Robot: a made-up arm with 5 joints.
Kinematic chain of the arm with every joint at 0, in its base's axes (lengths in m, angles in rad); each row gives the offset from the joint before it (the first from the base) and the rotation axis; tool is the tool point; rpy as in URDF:
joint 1: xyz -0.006 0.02 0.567 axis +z
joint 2: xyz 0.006 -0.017 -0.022 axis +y
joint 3: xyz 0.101 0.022 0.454 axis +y
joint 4: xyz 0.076 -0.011 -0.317 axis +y
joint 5: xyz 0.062 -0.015 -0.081 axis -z
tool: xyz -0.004 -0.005 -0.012 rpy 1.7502 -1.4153 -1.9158
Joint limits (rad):
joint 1: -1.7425..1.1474
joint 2: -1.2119..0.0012
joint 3: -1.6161..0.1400
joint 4: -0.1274..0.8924
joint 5: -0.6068..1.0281
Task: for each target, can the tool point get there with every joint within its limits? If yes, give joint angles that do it. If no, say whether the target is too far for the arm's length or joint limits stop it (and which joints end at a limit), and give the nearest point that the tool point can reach.
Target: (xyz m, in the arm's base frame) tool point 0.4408 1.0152 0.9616
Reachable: no: too far | nearest point 0.2428 0.5054 0.9823 | short by 0.547 m
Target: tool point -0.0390 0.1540 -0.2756
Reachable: no: joint limits stop it (at a limit: joint 1, joint 2, joint 3, joint 5) | nearest point 0.0743 0.1316 0.5629 | short by 0.846 m
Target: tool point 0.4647 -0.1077 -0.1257
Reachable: no: joint limits stop it (at a limit: joint 2, joint 5) | nearest point 0.2335 -0.0450 0.5841 | short by 0.749 m
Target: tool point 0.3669 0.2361 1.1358
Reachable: yes | joints 0.5789 -0.1944 -1.3719 0.0447 0.5624
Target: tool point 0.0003 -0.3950 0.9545
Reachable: yes | joints -1.4959 -0.2684 -0.9564 0.3779 0.2626
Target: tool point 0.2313 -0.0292 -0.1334
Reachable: no: joint limits stop it (at a limit: joint 2, joint 5) | nearest point 0.1509 -0.0125 0.5643 | short by 0.702 m
